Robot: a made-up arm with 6 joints.
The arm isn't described. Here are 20 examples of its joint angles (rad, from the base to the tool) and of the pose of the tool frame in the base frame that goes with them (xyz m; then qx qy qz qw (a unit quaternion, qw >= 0)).
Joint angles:
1: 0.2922 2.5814 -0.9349 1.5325 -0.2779 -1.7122
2: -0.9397 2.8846 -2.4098 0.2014 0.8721 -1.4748
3: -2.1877 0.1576 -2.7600 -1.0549 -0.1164 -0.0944
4: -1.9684 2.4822 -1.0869 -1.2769 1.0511 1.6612
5: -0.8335 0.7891 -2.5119 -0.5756 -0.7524 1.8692
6: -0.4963 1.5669 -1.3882 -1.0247 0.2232 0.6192
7: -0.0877 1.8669 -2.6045 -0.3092 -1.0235 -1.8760
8: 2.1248 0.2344 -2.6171 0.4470 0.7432 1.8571
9: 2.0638 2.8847 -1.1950 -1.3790 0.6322 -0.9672
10: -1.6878 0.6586 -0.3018 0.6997 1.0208 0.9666
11: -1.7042 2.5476 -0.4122 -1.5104 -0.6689 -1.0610
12: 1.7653 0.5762 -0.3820 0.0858 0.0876 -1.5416
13: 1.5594 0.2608 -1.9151 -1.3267 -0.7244 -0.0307
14: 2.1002 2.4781 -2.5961 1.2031 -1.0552 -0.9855
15: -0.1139 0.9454 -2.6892 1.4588 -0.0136 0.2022
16: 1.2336 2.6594 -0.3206 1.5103 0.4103 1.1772
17: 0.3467 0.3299 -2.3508 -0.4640 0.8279 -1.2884
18: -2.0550 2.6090 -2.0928 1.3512 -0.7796 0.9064
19: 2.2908 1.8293 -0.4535 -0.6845 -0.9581 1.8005
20: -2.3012 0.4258 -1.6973 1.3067 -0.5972 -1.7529
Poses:
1: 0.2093 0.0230 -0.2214 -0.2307 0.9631 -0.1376 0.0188
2: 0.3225 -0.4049 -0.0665 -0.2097 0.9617 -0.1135 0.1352
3: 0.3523 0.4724 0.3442 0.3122 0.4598 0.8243 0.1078
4: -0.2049 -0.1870 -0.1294 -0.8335 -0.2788 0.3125 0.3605
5: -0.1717 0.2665 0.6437 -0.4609 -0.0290 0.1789 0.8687
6: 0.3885 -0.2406 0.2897 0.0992 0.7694 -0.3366 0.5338
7: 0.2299 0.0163 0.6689 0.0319 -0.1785 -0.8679 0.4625
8: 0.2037 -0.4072 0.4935 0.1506 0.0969 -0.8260 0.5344
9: -0.0171 0.2037 -0.2558 0.7619 0.5664 0.2916 0.1165
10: 0.0527 -0.2109 0.1049 0.9357 0.0918 0.2478 0.2338
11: 0.0841 -0.0248 -0.1601 -0.3173 0.8697 0.0012 0.3782
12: -0.0568 0.2830 0.2218 -0.7716 -0.0332 0.1007 0.6272
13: -0.0934 -0.2914 0.5898 0.1256 -0.3589 0.0640 0.9227
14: -0.1586 0.4962 0.3684 -0.1126 0.5329 0.6002 0.5857
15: -0.2261 0.0241 0.7127 -0.0970 -0.0876 0.6933 0.7087
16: -0.0755 -0.0465 -0.1490 -0.6613 -0.6414 0.3859 0.0487
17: -0.2795 -0.1501 0.5846 -0.0036 0.2022 -0.5958 0.7772
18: -0.3437 -0.4472 0.0822 0.5006 -0.5724 -0.2529 0.5981
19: -0.2447 0.1691 -0.0227 0.4932 -0.6668 -0.4360 0.3493
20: 0.0242 0.1409 0.6433 0.1892 -0.2111 -0.9458 0.1582
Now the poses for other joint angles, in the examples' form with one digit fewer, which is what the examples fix.
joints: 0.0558 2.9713 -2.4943 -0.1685 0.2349 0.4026
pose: 0.588 0.027 -0.034 0.090 0.885 0.050 0.455
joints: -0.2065 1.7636 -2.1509 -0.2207 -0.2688 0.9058
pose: 0.409 -0.077 0.563 0.152 0.376 0.231 0.884
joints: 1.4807 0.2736 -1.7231 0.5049 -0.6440 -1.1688
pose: 0.017 -0.264 0.616 0.302 0.010 0.376 0.876
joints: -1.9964 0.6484 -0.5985 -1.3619 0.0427 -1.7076
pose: -0.129 -0.269 0.306 0.343 -0.607 0.398 0.596
